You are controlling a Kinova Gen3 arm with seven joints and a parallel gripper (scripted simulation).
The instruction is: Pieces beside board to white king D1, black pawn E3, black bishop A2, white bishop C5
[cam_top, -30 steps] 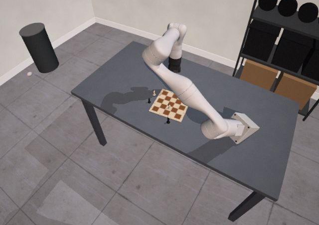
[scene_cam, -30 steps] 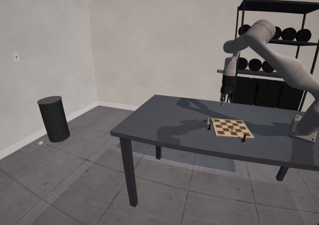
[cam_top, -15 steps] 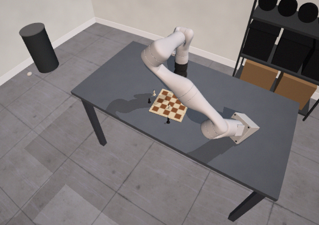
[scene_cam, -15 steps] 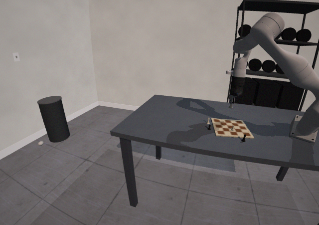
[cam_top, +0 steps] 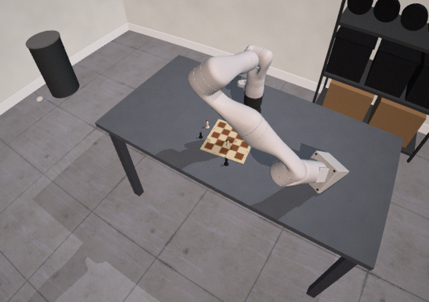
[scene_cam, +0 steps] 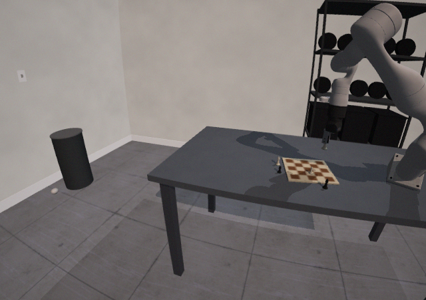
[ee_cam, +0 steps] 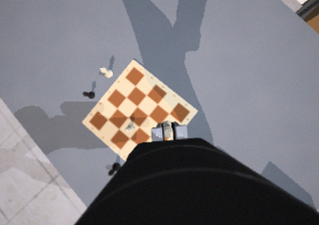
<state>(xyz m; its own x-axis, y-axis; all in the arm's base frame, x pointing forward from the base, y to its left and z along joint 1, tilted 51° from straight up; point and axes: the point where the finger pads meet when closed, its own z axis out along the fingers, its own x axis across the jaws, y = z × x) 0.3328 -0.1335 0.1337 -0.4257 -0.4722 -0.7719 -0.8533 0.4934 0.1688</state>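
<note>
My hand is 14 cm above the chessboard, 6 cm to the right of it and 5 cm short of it. Also, from my hand: white bishop (20 cm ahead, 13 cm below, 6 cm to the left); then white king (2 cm below); then black bishop (18 cm to the left, 13 cm below, 3 cm behind).
</note>
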